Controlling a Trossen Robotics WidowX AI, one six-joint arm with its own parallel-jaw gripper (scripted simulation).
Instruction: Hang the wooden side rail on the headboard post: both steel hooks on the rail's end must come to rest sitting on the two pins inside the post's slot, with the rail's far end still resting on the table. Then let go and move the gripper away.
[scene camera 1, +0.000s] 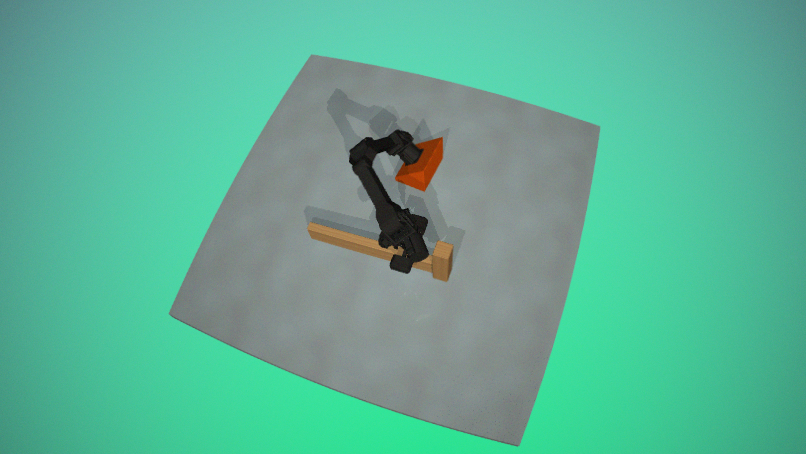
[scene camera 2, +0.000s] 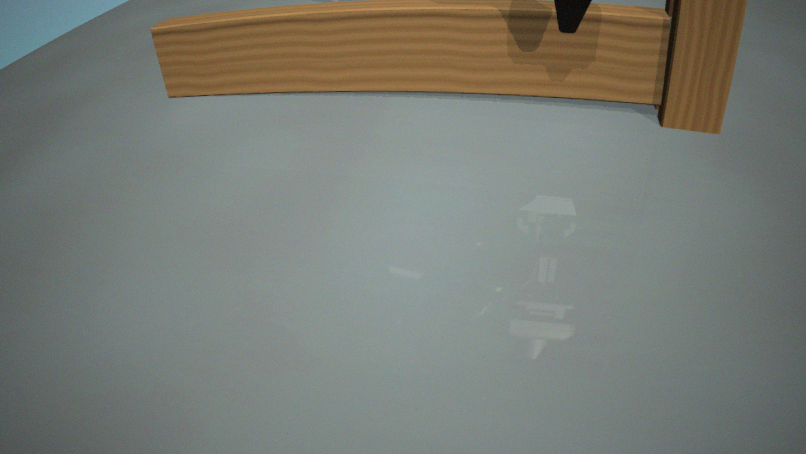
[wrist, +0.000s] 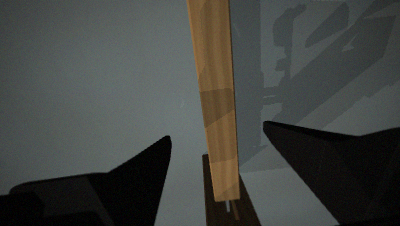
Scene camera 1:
my gripper: 410, 255
wooden side rail: 325, 234
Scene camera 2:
wooden side rail: 614, 58
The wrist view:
my gripper: 216, 132
